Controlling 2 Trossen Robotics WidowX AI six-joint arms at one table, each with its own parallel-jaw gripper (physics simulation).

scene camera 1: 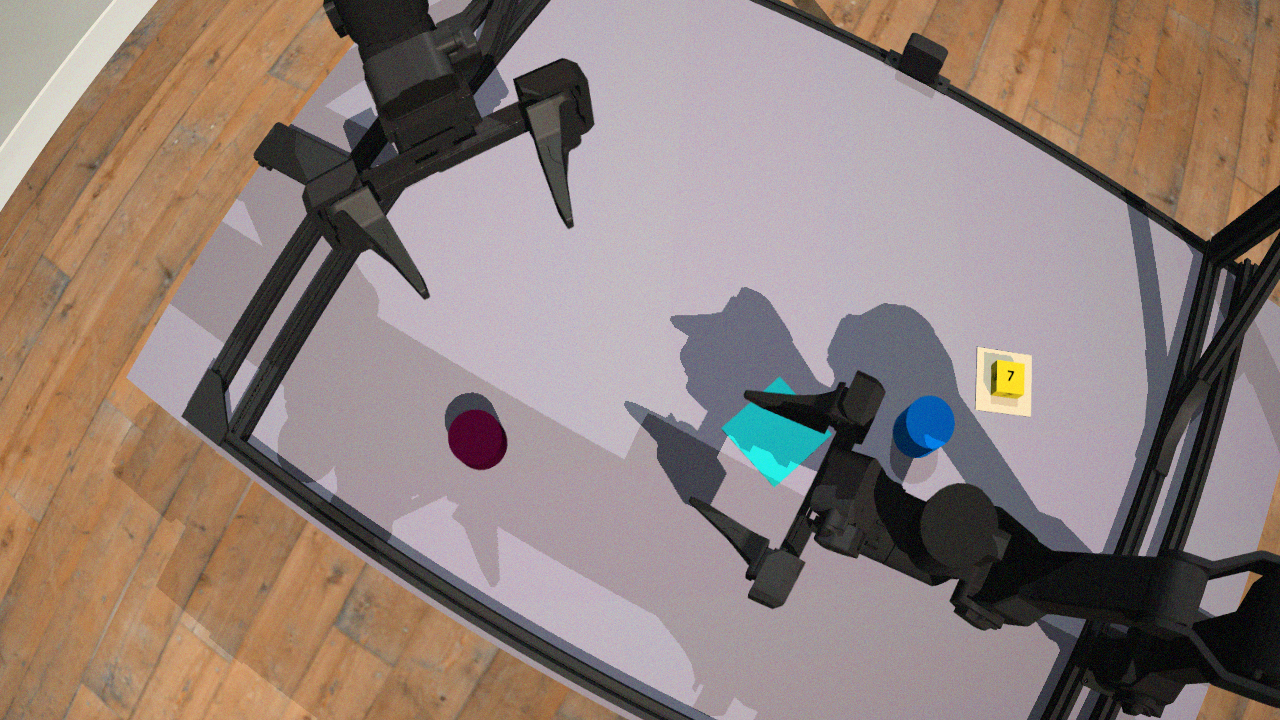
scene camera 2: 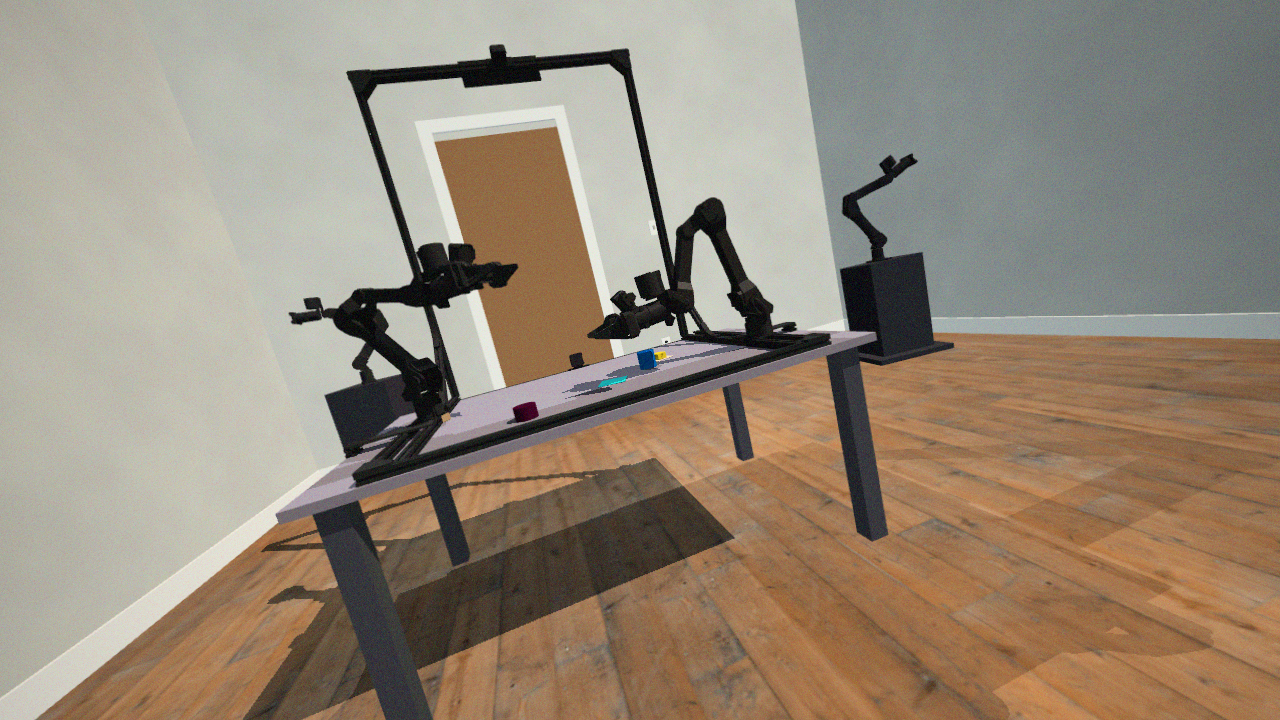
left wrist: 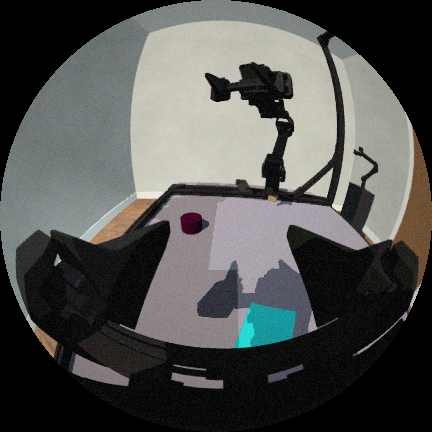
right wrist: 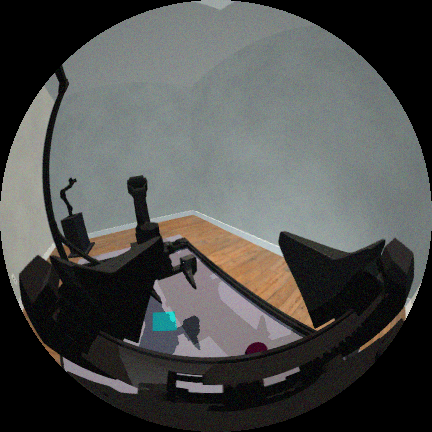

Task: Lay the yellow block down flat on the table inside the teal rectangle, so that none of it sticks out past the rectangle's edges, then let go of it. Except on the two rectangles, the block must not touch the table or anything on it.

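Where they show: left gripper, fingertip midpoint: (scene camera 1: pixel 717 446) (scene camera 2: pixel 591 336) (left wrist: pixel 230 228) (right wrist: pixel 178 295); right gripper, fingertip midpoint: (scene camera 1: pixel 497 260) (scene camera 2: pixel 506 265) (left wrist: pixel 225 67) (right wrist: pixel 222 240); left arm's base at its link origin: (scene camera 1: pixel 1114 664) (scene camera 2: pixel 761 336); right arm's base at its link origin: (scene camera 2: pixel 431 417) (left wrist: pixel 270 192).
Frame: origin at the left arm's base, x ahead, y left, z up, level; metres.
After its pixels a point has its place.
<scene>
The yellow block (scene camera 1: pixel 1007 378) {y -0.212, x 0.240, z 0.000 m} (scene camera 2: pixel 660 356) {y -0.198, x 0.238, z -0.010 m}, marked 7, sits on the cream rectangle (scene camera 1: pixel 989 405) {y -0.185, x 0.244, z -0.018 m} at the right of scene camera 1. The teal rectangle (scene camera 1: pixel 780 441) {y -0.057, x 0.424, z -0.018 m} (scene camera 2: pixel 613 382) {y -0.045, x 0.434, z -0.018 m} (left wrist: pixel 272 322) {y -0.071, x 0.440, z -0.018 m} (right wrist: pixel 162 321) {y -0.068, x 0.432, z -0.018 m} lies bare on the table; one finger partly covers it in scene camera 1. My left gripper (scene camera 1: pixel 718 447) {y 0.000, x 0.470, z 0.117 m} (scene camera 2: pixel 590 335) {y 0.000, x 0.470, z 0.117 m} (left wrist: pixel 230 228) {y 0.000, x 0.470, z 0.117 m} is open and empty, above the table near the teal rectangle, away from the block. My right gripper (scene camera 1: pixel 499 260) {y 0.004, x 0.621, z 0.324 m} (scene camera 2: pixel 514 268) {y 0.004, x 0.621, z 0.324 m} (right wrist: pixel 222 240) {y 0.004, x 0.621, z 0.324 m} is open and empty, high over the upper left of the table in scene camera 1. The block does not show in either wrist view.
A blue cylinder (scene camera 1: pixel 925 425) {y -0.119, x 0.309, z 0.030 m} (scene camera 2: pixel 646 359) {y -0.101, x 0.314, z 0.009 m} stands between the teal rectangle and the yellow block. A dark red cylinder (scene camera 1: pixel 476 438) {y 0.073, x 0.665, z 0.011 m} (scene camera 2: pixel 525 411) {y 0.098, x 0.667, z 0.002 m} (left wrist: pixel 191 223) {y 0.066, x 0.643, z 0.009 m} (right wrist: pixel 256 348) {y 0.075, x 0.664, z 0.011 m} stands at the left in scene camera 1. Black frame rails (scene camera 1: pixel 429 591) {y 0.220, x 0.639, z 0.001 m} run along the table's edges.
</scene>
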